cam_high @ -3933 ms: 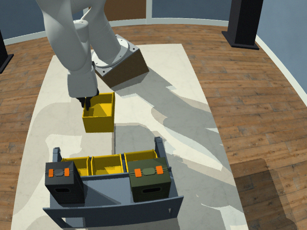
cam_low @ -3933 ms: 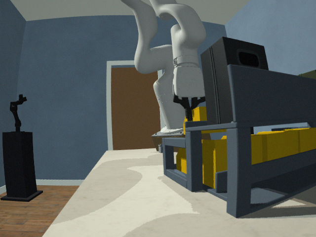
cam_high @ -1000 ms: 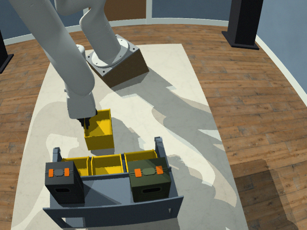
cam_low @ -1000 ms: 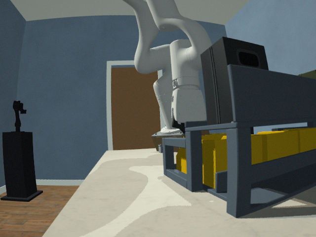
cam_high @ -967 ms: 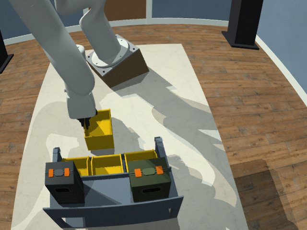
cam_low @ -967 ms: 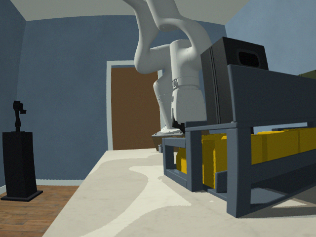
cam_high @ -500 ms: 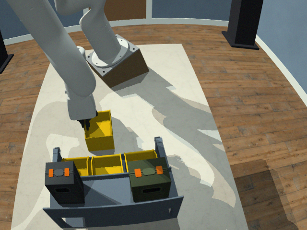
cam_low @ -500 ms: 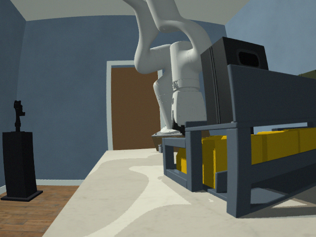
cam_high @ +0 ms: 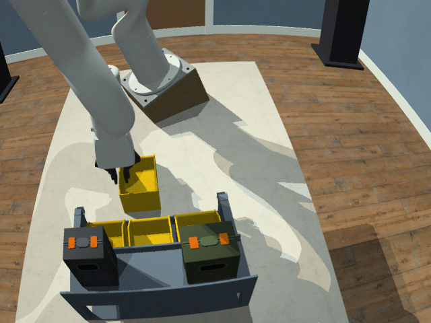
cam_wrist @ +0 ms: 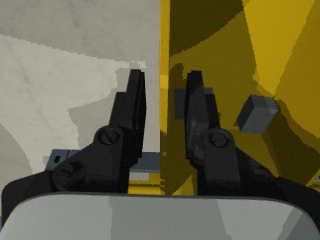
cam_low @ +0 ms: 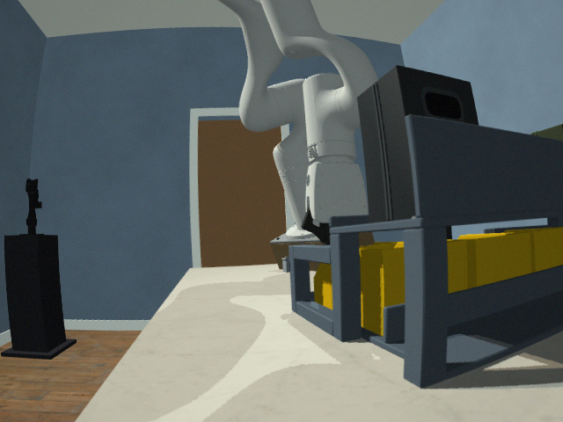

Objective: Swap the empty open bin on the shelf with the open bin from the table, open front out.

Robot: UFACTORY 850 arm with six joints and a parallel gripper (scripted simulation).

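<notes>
Now: hand 110 mm short of the shelf lip, 80 mm to the right of it and 50 mm above it. The rest, counted from my hand: dark grey case 310 mm ahead, 10 mm to the right, 100 mm above; then green case 290 mm ahead, 220 mm to the left, 90 mm above.
</notes>
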